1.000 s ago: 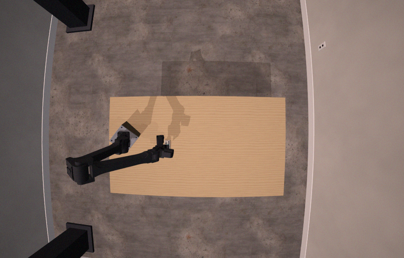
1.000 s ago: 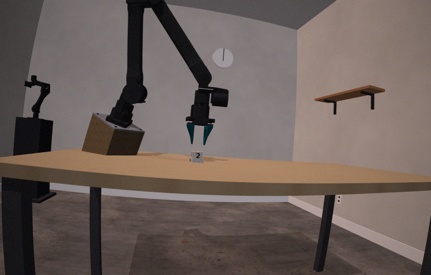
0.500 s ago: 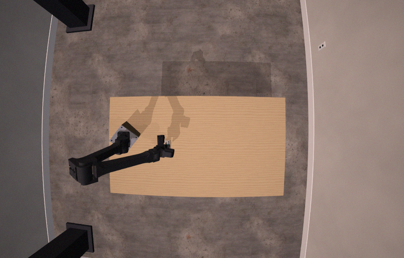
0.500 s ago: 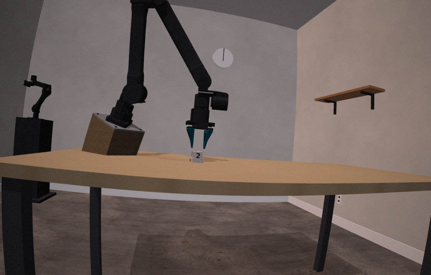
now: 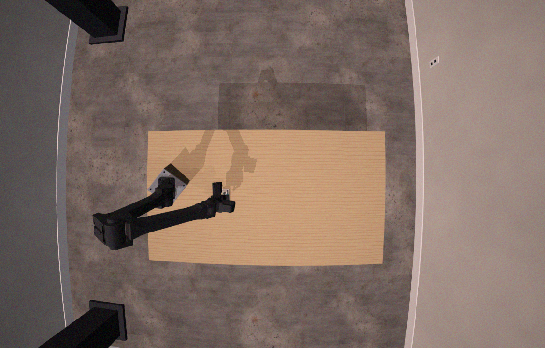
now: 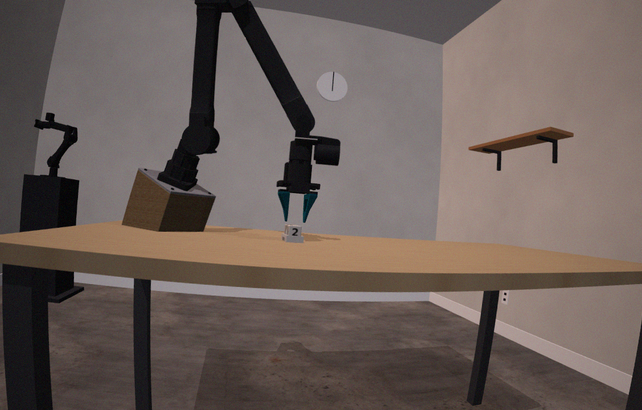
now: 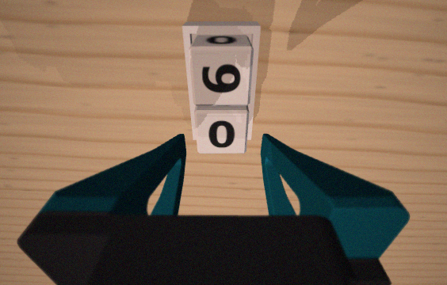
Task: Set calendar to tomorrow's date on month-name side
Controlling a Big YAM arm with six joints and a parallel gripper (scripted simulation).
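The cube is 3 cm below my hand. Also, from my hand: white tray: 5 cm below, 2 cm to the left.
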